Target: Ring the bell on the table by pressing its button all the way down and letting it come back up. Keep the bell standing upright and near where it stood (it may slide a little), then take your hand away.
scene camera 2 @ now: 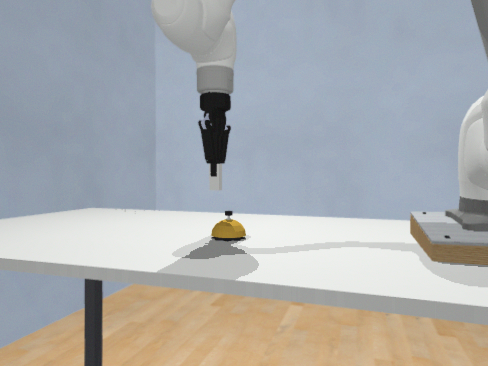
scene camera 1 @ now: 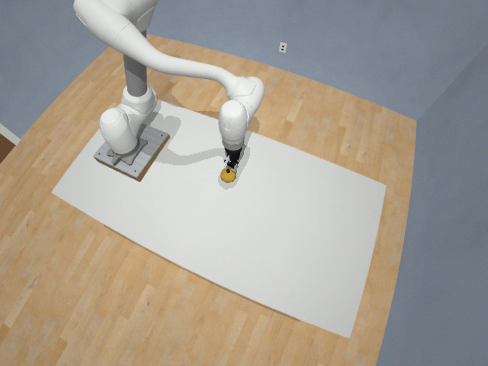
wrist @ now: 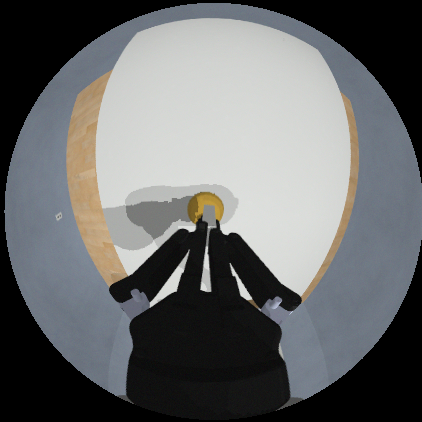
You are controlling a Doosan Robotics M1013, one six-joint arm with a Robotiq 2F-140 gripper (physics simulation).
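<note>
A yellow dome bell stands upright on the white table. Its small black button sits up on a short stem above the dome. In the wrist view the fingertips cover the button. My gripper is shut with nothing between its fingers and points down. In the scene camera 2 view its tips are above the button and slightly to its left, with a gap between them. In the wrist view the tips overlap the lower part of the bell.
The white table carries the arm's base plate, which is well to the side of the bell. Shadows of the arm and gripper fall around the bell. Wooden floor shows beyond the table edges.
</note>
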